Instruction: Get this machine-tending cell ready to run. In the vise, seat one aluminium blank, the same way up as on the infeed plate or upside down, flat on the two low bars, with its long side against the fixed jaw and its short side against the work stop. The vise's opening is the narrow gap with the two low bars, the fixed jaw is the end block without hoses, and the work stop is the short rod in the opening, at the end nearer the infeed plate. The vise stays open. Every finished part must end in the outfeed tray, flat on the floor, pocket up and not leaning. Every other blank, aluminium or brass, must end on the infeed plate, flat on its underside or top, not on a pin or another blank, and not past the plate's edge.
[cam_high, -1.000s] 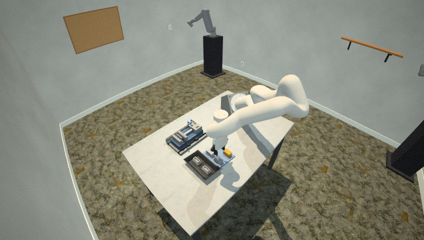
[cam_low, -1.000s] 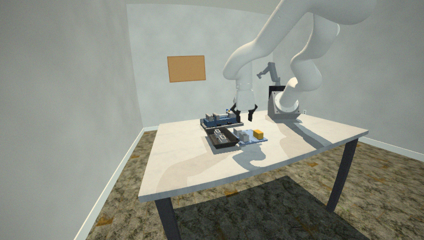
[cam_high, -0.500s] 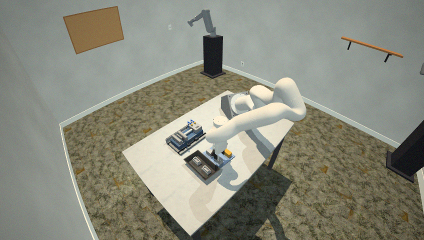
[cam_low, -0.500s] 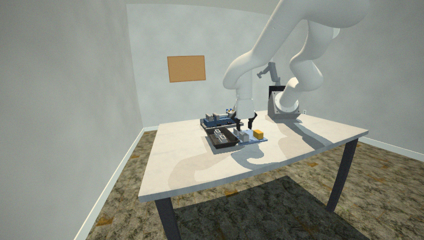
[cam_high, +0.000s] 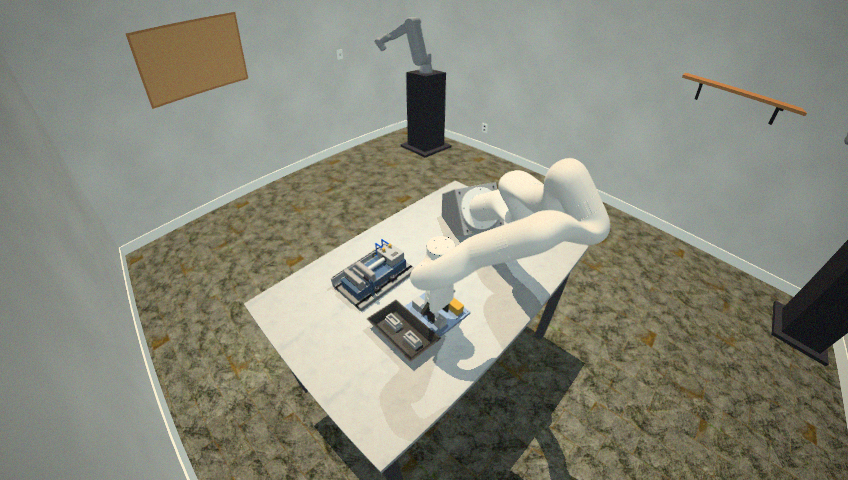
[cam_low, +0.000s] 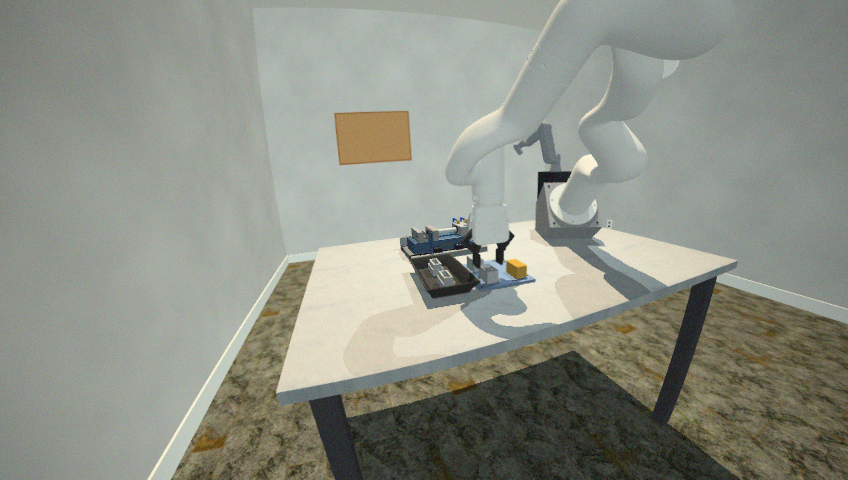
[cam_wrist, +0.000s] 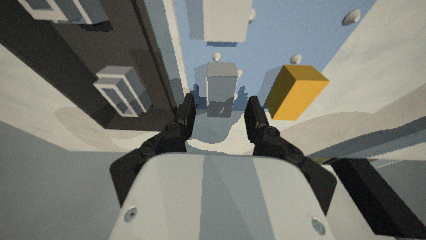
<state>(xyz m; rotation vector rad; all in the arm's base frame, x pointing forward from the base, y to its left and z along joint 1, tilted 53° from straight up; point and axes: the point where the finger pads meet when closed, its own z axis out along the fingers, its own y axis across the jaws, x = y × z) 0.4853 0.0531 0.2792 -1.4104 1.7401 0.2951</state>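
My gripper is now 90 mm past the brass blank and 40 mm above it. Round my hand: blue vise: 330 mm to the right, 30 mm below, 30 mm ahead.
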